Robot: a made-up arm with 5 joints.
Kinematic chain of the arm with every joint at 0, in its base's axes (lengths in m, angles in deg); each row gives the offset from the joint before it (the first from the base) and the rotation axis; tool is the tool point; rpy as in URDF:
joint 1: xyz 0.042 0 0.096 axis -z
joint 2: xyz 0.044 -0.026 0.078 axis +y
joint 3: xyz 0.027 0 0.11 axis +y
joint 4: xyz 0.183 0 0.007 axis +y
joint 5: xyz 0.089 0.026 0 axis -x
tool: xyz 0 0 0 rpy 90 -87.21 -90
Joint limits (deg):
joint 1: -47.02..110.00
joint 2: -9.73..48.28
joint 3: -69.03..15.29
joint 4: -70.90..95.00
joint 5: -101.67..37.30
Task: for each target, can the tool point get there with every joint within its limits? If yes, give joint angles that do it. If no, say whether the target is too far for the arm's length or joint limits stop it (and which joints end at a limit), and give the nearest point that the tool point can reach.
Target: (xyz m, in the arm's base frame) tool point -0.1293 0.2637 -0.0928
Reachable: no: joint limits stop it (at a limit: joint 1, joint 2, joint 3) | nearest point 0.1576 0.1240 0.0027 | short by 0.333 m
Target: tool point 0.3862 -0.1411 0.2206
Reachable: yes | joints 22.29 23.13 -1.41 -32.90 -42.06
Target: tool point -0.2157 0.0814 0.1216
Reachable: no: joint limits stop it (at a limit: joint 1, joint 2, joint 3, joint 4) | nearest point -0.0089 -0.1400 0.0338 | short by 0.315 m
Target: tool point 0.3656 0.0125 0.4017
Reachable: yes | joints -2.22 6.32 -25.58 -18.37 12.89
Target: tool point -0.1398 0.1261 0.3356
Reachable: no: joint limits stop it (at a limit: joint 1, joint 2, joint 3, joint 4) | nearest point 0.0447 0.0029 0.5128 | short by 0.284 m
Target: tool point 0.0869 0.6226 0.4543
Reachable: no: too far | nearest point 0.2937 0.2702 0.3802 | short by 0.415 m
